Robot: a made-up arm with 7 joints. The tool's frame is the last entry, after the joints.
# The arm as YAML. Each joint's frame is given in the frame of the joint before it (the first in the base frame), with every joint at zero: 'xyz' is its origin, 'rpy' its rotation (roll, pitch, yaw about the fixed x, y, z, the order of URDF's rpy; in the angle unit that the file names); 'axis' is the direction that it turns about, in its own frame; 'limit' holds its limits. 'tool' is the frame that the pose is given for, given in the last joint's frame.
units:
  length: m
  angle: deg
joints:
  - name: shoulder
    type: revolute
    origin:
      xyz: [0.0, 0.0, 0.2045]
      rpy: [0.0, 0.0, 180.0]
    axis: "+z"
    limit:
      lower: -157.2
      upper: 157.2
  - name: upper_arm
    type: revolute
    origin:
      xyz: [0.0, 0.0, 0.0]
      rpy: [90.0, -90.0, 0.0]
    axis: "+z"
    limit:
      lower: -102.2
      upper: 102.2
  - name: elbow
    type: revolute
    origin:
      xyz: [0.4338, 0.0, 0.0]
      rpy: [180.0, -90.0, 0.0]
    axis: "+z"
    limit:
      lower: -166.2
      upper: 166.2
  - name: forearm
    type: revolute
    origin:
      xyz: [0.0, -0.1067, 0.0]
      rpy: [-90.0, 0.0, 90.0]
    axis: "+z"
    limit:
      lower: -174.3
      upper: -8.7
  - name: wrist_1
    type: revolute
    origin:
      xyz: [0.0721, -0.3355, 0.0]
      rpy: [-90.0, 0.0, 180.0]
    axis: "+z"
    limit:
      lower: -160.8
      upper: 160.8
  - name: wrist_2
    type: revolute
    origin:
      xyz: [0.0, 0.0, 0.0]
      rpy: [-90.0, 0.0, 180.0]
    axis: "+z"
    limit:
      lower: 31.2
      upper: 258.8
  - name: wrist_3
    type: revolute
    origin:
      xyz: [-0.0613, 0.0, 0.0]
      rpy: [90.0, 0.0, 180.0]
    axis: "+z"
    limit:
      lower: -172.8
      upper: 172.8
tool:
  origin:
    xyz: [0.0, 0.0, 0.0]
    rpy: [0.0, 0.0, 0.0]
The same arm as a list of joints. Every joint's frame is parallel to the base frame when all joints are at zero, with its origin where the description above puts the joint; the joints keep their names.
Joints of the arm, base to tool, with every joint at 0 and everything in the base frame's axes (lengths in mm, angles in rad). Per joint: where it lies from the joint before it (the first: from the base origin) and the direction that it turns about. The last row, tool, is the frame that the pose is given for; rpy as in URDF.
shoulder: axis 0 0 1 xyz 0 0 204.5
upper_arm: axis 0 1 0 xyz 0 0 0
elbow: axis 0 0 1 xyz 0 0 433.8
forearm: axis 0 -1 0 xyz 106.7 0 0
wrist_1: axis 0 0 1 xyz -72.1 0 335.5
wrist_2: axis 0 -1 0 xyz 0 0 0
wrist_3: axis 0 0 -1 xyz 61.3 0 0
tool: xyz 0 0 0 rpy 3.1416 0 0
Joint limits (rad, base to tool): -2.7437..2.7437 -1.7837..1.7837 -2.9007..2.9007 -3.0421..-0.1518 -2.8065..2.8065 0.5445..4.5169 -3.0159..3.0159

